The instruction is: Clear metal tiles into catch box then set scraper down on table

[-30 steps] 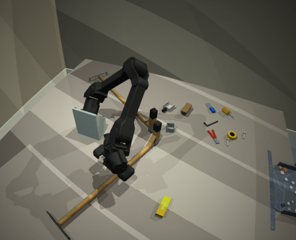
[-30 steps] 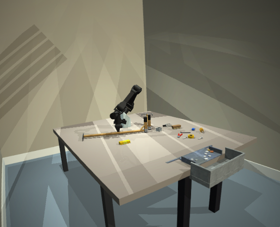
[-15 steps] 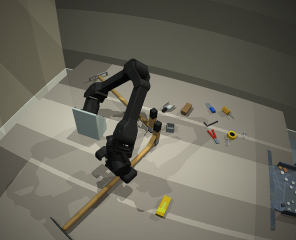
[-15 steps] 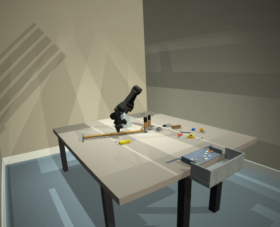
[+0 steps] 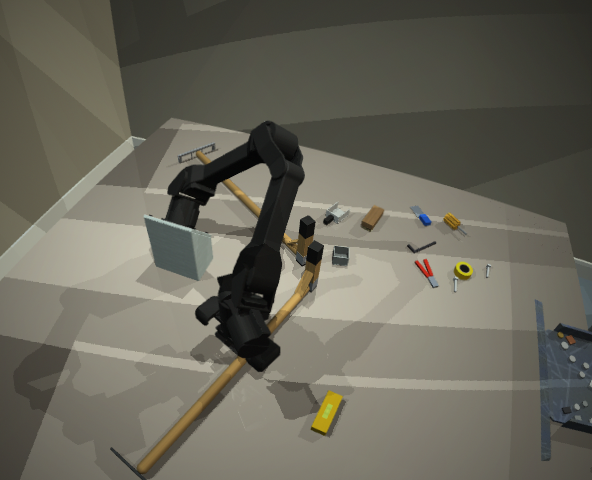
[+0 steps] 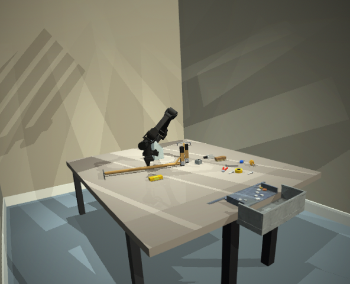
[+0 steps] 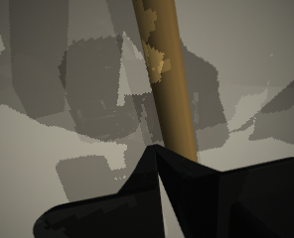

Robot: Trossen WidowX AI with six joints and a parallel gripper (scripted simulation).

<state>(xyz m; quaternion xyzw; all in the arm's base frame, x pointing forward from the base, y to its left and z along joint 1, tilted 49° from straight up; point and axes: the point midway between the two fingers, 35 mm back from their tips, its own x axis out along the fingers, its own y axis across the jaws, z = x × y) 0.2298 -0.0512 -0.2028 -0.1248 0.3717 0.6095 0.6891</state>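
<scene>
Now: gripper tip 10 mm short of the long scraper, 30 mm to the left of it and 50 mm below it. The rest, counted from my gripper tip: small grey box: 130 mm ahead, 360 mm to the left; yellow spirit level: 230 mm ahead, 60 mm to the right; rake: 190 mm behind, 470 mm to the left, 50 mm above.
</scene>
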